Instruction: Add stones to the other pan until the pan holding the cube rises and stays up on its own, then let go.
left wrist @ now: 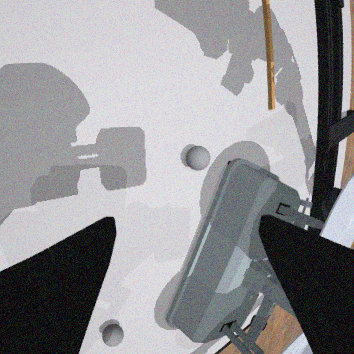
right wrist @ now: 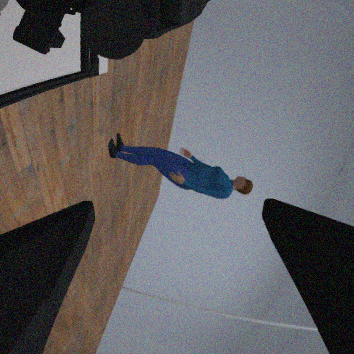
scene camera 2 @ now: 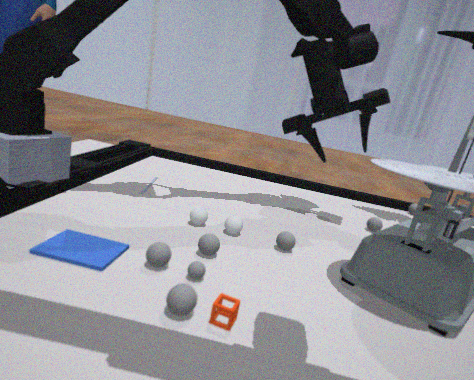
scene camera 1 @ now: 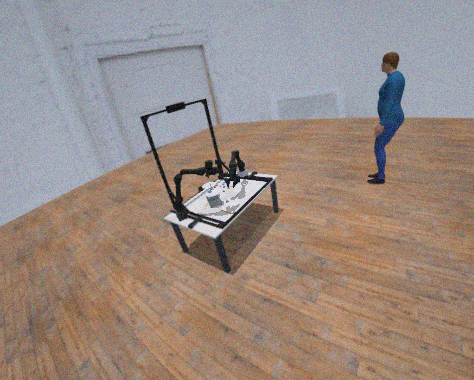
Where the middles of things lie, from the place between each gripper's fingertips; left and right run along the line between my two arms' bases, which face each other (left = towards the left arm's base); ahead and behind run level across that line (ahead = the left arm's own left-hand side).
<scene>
The grey balance scale (scene camera 2: pixel 424 284) lies 310 mm behind my right hand, 20 mm to the right of it and 310 mm below it. From my right hand the other things lie so: blue flat pad (scene camera 2: pixel 72 247) 500 mm behind, 390 mm to the left, 420 mm below.
Now: the grey balance scale 170 mm behind my left hand, 130 mm to the right of it and 10 mm below it. Round my left hand: blue flat pad (360 mm behind, 280 mm to the left, 120 mm below).
</scene>
